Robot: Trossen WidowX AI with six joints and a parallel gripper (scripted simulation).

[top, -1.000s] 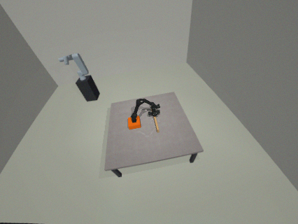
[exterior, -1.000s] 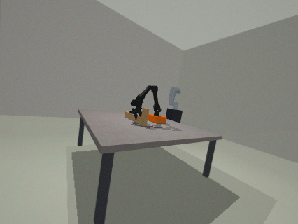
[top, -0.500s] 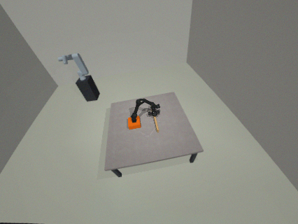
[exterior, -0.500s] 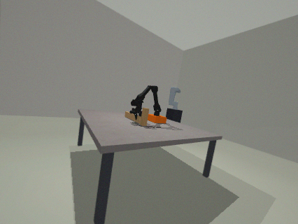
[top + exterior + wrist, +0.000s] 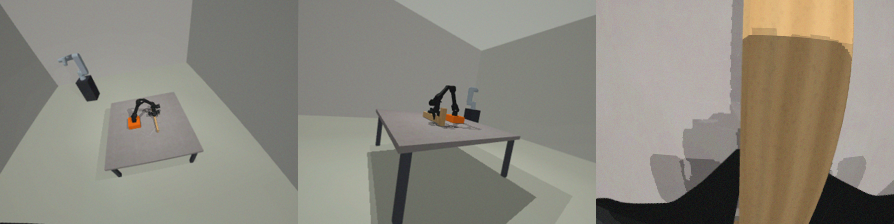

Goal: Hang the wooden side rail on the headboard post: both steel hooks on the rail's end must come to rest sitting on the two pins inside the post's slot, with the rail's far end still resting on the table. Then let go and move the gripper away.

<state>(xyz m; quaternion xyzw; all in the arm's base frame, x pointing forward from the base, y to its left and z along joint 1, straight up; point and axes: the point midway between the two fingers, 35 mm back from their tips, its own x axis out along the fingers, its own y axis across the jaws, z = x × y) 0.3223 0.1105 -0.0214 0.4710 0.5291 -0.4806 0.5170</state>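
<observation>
The upright headboard post lies 1 cm behind my gripper tip, 14 cm to the left of it and 6 cm above it.
</observation>
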